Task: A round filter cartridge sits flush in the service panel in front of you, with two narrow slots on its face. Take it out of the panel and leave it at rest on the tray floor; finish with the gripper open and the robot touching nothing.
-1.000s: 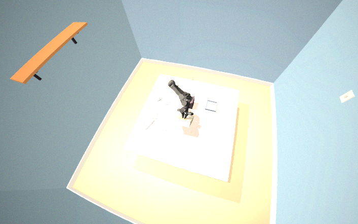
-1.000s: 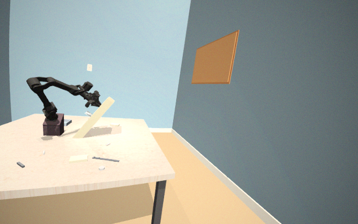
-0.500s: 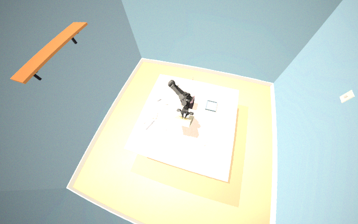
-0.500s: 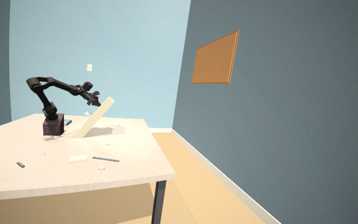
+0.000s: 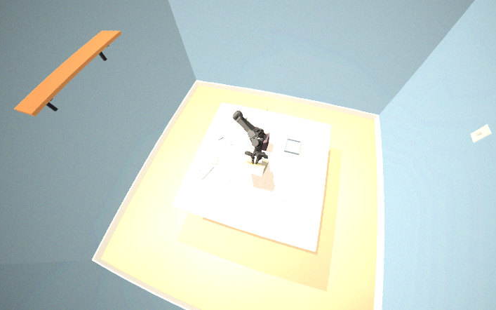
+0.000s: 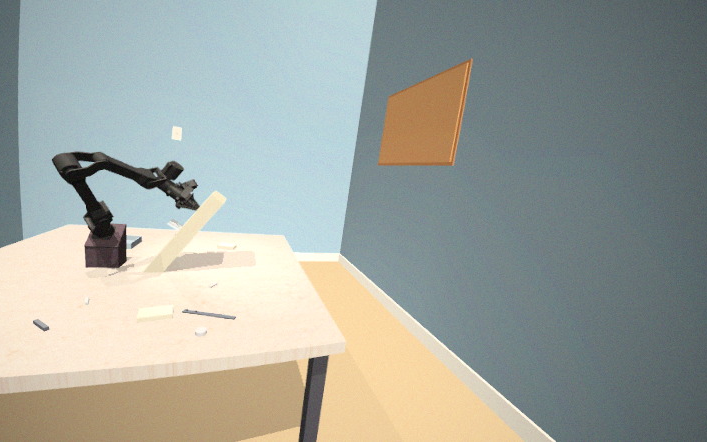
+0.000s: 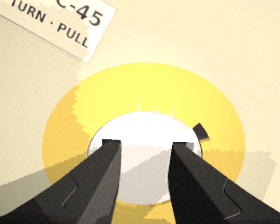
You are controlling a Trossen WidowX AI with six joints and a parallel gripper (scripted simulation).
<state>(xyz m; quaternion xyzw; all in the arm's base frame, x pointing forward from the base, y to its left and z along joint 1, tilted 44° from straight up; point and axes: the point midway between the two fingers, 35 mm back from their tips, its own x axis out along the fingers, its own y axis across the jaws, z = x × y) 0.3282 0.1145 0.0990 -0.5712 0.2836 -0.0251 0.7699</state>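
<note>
Right now the cream service panel is 8 cm below my gripper tip and 4 cm behind it. From my gripper tip the other things lie so: white filter cartridge: 1 cm below, 1 cm ahead; tray: 42 cm behind, 27 cm to the left, 25 cm below.
</note>
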